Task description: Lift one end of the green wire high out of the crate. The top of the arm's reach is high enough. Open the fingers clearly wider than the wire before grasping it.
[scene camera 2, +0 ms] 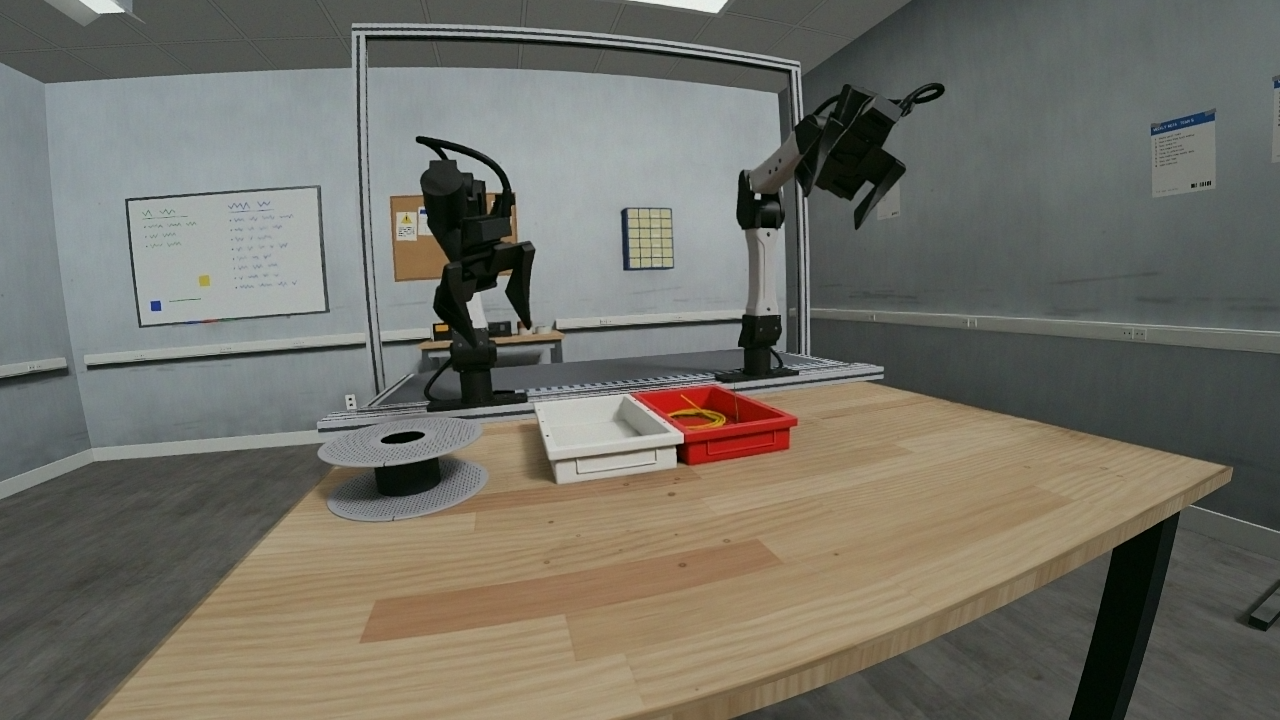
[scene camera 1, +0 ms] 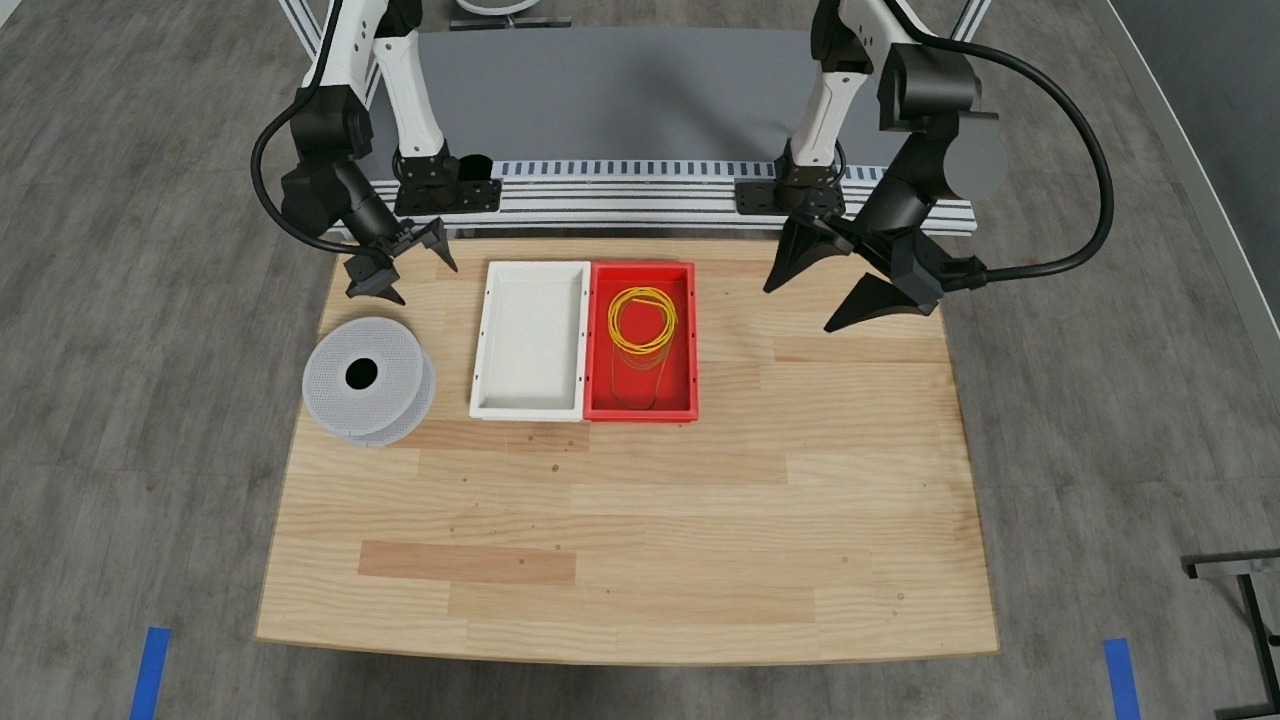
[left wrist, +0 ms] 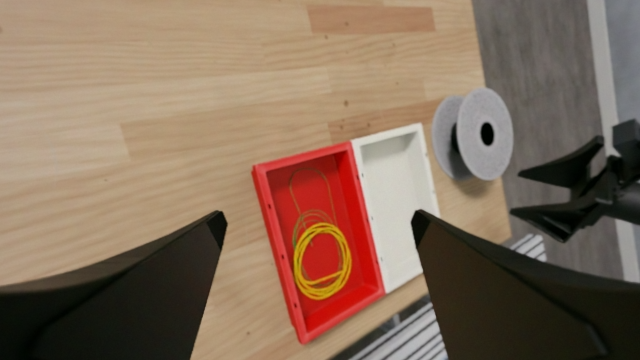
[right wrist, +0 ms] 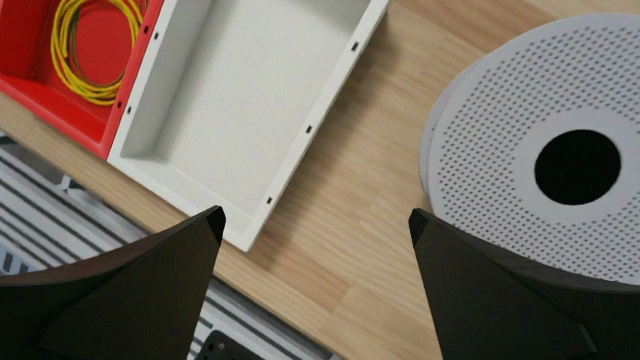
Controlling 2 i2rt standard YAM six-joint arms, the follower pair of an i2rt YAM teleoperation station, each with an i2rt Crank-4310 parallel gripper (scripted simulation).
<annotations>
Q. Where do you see a grey spool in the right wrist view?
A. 527,151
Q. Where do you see a grey spool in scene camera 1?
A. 362,376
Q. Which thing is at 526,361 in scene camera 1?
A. A white crate.
</annotations>
